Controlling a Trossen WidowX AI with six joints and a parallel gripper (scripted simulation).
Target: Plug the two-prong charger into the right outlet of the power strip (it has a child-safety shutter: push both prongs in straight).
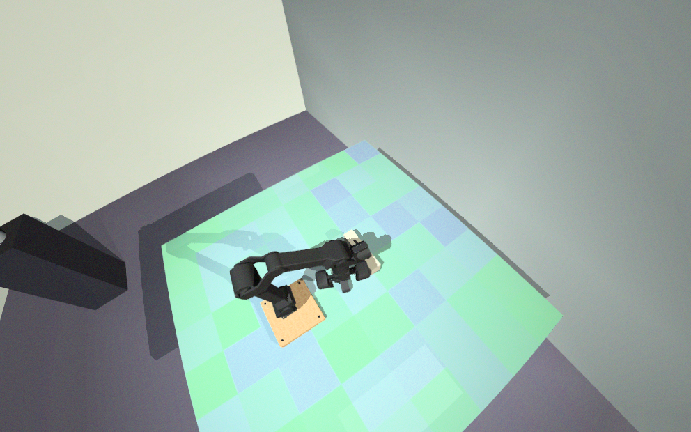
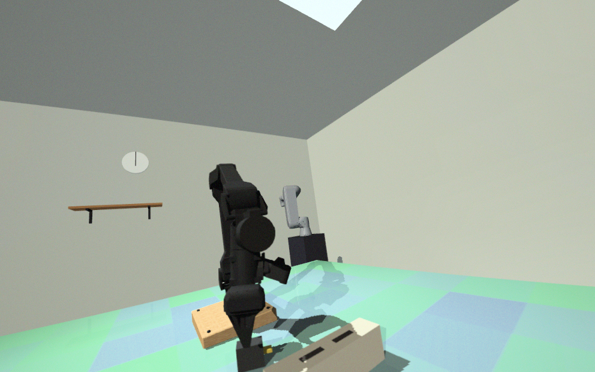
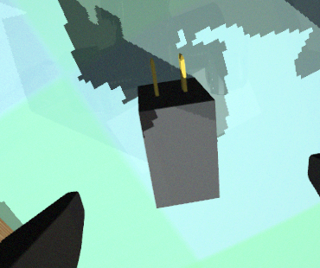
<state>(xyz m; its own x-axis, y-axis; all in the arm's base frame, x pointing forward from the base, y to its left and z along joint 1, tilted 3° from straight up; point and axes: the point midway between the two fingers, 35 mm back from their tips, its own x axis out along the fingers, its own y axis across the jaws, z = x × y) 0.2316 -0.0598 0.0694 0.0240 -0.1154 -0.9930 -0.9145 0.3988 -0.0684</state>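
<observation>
Right now the grey charger is 2 cm to the left of my gripper tip and 4 cm below it.
</observation>
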